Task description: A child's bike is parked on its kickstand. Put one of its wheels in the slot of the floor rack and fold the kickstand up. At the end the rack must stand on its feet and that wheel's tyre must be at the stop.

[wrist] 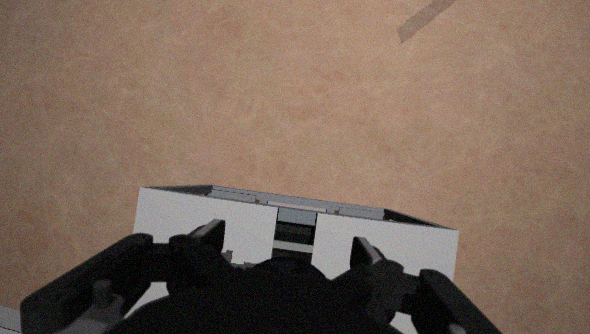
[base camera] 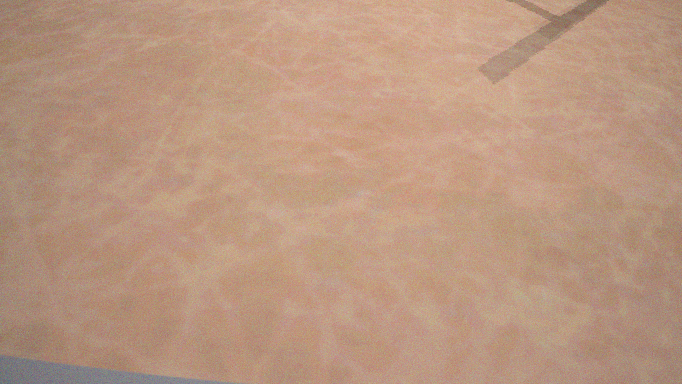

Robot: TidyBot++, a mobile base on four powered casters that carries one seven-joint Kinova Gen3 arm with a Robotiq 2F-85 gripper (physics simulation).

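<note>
My gripper shows at the bottom of the wrist view. Its two black fingers stand wide apart and open, with no object held between them. They are seen against the white box-shaped body of my mobile base. The bike, its wheels and its kickstand do not show in either view. The floor rack and its slot do not show either. A straight bar-shaped shadow lies on the floor at the upper right of both views. A thinner shadow branch meets it in the base camera view.
The floor is tan and mottled. A blue-grey edge crosses the bottom left corner of the base camera view. A pale grey strip shows at the bottom left of the wrist view.
</note>
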